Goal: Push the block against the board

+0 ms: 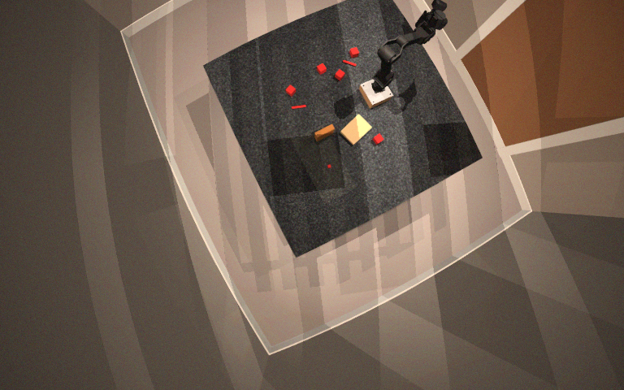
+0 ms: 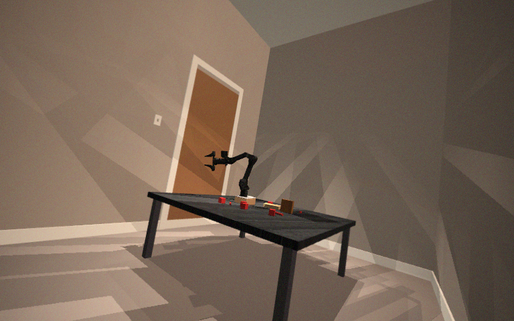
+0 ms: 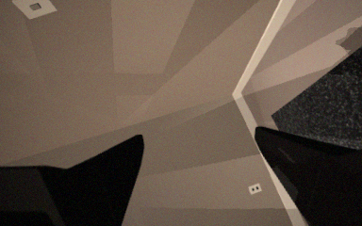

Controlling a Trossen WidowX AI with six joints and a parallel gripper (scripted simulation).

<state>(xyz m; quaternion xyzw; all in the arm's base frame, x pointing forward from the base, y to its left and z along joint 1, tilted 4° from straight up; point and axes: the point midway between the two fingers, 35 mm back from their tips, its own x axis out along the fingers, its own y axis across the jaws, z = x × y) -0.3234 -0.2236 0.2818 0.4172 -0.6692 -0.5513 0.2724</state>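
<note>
Now: gripper tip 71 cm short of the orange-brown square block, 44 cm to the right of it and 28 cm above it. The rest, counted from my gripper tip: red dot 74 cm ahead, 61 cm to the left, 32 cm below; light tan board 53 cm ahead, 46 cm to the left, 32 cm below.
</note>
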